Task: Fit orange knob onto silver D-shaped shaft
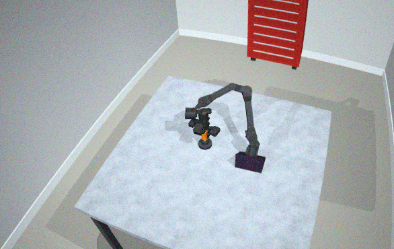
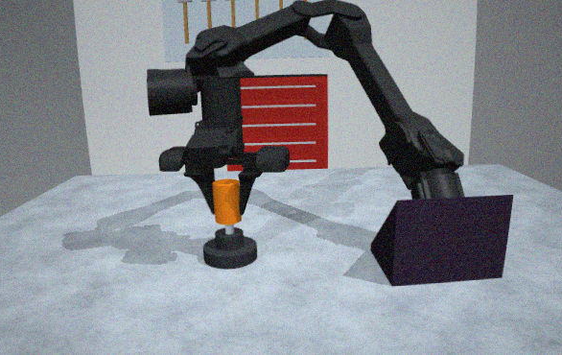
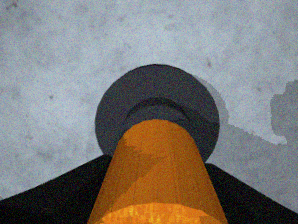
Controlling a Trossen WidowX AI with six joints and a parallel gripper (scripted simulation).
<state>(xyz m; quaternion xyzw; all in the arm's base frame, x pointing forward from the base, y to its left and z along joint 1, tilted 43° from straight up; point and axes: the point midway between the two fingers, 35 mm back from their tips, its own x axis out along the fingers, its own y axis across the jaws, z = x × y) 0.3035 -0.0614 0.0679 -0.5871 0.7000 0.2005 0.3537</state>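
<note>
Right now my gripper tip is 30 mm below the orange knob. Round my gripper tip: round dark pedestal 40 mm below.
</note>
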